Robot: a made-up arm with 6 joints.
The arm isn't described. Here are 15 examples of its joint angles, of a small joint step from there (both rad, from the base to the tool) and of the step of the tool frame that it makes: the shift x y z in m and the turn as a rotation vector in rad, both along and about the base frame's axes.
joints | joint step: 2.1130 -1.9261 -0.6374 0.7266 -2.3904 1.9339 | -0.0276 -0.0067 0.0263 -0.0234 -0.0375 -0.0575
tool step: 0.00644 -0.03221 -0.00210 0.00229 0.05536 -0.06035
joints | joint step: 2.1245 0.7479 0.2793 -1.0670 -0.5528 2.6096 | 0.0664 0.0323 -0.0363 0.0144 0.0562 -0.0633
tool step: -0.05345 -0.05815 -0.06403 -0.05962 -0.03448 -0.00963
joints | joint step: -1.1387 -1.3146 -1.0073 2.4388 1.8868 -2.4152 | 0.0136 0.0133 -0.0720 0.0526 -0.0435 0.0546
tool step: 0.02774 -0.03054 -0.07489 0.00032 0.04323 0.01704
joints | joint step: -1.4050 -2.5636 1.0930 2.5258 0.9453 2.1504 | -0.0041 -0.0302 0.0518 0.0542 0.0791 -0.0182
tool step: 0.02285 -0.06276 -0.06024 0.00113 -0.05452 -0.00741
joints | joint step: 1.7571 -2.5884 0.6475 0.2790 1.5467 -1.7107 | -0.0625 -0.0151 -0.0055 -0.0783 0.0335 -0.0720
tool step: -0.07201 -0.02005 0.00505 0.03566 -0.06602 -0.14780
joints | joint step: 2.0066 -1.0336 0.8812 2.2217 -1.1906 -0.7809 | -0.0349 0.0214 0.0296 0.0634 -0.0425 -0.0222
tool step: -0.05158 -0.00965 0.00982 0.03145 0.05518 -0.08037
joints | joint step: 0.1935 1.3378 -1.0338 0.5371 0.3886 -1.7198 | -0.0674 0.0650 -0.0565 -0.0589 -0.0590 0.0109
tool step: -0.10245 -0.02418 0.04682 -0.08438 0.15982 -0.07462
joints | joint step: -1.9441 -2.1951 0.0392 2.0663 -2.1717 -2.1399 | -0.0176 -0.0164 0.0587 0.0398 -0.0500 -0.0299
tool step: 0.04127 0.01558 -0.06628 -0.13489 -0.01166 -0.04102
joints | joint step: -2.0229 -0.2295 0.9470 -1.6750 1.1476 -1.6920 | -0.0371 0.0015 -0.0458 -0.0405 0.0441 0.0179
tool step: -0.02302 -0.02997 -0.02729 0.03814 -0.07745 -0.02339
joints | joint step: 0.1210 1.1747 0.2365 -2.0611 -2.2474 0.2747 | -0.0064 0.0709 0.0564 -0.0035 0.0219 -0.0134
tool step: 0.00630 -0.00528 -0.04906 -0.01832 0.03221 -0.01091
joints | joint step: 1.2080 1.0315 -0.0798 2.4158 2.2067 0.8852 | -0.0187 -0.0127 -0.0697 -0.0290 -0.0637 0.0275
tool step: 0.00882 -0.04840 -0.02440 0.00305 -0.00679 -0.07019
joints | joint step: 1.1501 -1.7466 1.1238 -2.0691 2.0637 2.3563 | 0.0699 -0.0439 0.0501 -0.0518 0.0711 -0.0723
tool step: 0.07419 -0.06965 -0.11853 0.10639 -0.03703 0.16373
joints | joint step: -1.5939 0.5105 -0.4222 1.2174 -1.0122 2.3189 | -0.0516 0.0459 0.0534 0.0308 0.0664 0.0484
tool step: -0.05199 -0.02462 -0.00736 0.00710 -0.02662 0.04017
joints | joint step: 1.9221 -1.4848 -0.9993 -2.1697 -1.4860 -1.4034 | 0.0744 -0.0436 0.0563 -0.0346 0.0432 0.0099
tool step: -0.00544 -0.05625 0.06673 0.05792 0.07747 0.05624
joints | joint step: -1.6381 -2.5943 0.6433 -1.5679 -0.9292 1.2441 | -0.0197 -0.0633 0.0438 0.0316 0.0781 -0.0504
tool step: 0.01438 -0.03042 -0.12375 -0.06820 0.01719 0.05822
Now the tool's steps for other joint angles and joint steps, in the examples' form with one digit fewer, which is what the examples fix.
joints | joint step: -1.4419 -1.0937 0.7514 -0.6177 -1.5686 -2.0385 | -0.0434 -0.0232 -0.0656 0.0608 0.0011 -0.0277
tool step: 0.0207 -0.0111 -0.0121 0.0606 -0.0318 -0.0962
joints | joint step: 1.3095 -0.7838 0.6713 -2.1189 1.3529 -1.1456 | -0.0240 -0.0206 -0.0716 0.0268 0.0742 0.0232
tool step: 0.0138 0.0412 -0.0270 -0.0916 0.0749 -0.0620
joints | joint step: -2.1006 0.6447 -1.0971 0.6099 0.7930 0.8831 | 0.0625 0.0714 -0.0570 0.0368 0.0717 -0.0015
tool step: 0.0555 0.0455 -0.0210 0.0384 -0.0781 0.0872
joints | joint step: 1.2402 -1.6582 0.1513 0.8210 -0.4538 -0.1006 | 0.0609 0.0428 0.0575 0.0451 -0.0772 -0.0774
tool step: 0.0522 -0.0276 0.0198 0.0130 0.0733 0.1033
